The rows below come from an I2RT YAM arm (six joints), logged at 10 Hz.
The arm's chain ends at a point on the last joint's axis. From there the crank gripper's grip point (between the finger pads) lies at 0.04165 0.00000 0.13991 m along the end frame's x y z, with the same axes.
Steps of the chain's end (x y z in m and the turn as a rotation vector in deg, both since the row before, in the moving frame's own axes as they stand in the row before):
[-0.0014, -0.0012, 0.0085, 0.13, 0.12, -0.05]
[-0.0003, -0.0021, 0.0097, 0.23, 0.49, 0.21]
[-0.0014, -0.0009, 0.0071, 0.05, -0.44, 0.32]
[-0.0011, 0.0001, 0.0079, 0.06, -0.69, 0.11]
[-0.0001, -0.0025, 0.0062, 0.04, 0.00, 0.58]
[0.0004, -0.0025, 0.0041, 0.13, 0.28, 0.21]
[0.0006, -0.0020, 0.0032, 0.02, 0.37, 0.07]
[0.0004, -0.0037, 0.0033, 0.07, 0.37, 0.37]
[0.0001, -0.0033, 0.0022, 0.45, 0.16, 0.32]
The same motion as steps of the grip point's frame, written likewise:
[-0.0011, -0.0016, 0.0084, 0.13, 0.12, -0.05]
[0.0009, -0.0025, 0.0093, 0.23, 0.49, 0.21]
[-0.0025, -0.0008, 0.0074, 0.05, -0.44, 0.32]
[-0.0028, 0.0000, 0.0084, 0.06, -0.69, 0.11]
[-0.0001, -0.0022, 0.0062, 0.04, 0.00, 0.58]
[0.0011, -0.0027, 0.0039, 0.13, 0.28, 0.21]
[0.0015, -0.0020, 0.0029, 0.02, 0.37, 0.07]
[0.0013, -0.0036, 0.0030, 0.07, 0.37, 0.37]
[0.0005, -0.0042, 0.0021, 0.45, 0.16, 0.32]

